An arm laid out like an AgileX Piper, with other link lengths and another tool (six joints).
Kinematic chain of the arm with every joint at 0, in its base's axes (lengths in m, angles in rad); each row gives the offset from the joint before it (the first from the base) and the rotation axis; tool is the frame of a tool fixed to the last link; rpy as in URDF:
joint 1: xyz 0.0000 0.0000 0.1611 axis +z
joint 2: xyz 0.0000 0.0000 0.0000 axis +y
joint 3: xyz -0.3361 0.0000 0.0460 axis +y
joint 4: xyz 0.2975 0.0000 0.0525 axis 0.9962 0 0.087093
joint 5: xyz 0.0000 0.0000 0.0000 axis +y
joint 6: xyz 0.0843 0.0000 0.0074 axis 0.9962 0 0.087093
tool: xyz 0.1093 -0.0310 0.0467 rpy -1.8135 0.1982 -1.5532
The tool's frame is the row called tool.
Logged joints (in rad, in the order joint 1, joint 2, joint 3, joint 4, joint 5, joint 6), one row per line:
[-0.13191 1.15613 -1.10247 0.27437 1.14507 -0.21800]
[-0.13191 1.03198 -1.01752 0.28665 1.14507 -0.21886]
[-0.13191 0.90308 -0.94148 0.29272 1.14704 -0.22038]
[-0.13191 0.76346 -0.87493 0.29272 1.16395 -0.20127]
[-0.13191 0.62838 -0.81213 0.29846 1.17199 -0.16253]
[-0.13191 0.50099 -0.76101 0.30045 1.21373 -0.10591]
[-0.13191 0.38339 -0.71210 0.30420 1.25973 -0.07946]
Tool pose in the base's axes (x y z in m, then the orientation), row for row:
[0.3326 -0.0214 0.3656 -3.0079 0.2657 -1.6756]
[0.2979 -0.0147 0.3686 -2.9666 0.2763 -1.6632]
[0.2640 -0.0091 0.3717 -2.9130 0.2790 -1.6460]
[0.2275 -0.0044 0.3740 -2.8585 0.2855 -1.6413]
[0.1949 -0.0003 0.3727 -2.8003 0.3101 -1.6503]
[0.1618 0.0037 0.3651 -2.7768 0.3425 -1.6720]
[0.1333 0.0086 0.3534 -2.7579 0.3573 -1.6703]
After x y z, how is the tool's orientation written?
As angles about the fixed x, y, z axes (roll, pitch, yaw), in radians.
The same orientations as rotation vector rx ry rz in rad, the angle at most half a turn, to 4 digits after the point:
[-1.8901 2.1375 0.1132]
[-1.8740 2.1068 0.0813]
[-1.8596 2.0710 0.0315]
[-1.8282 2.0442 -0.0172]
[-1.7684 2.0215 -0.0552]
[-1.7116 2.0201 -0.0553]
[-1.6921 2.0065 -0.0599]

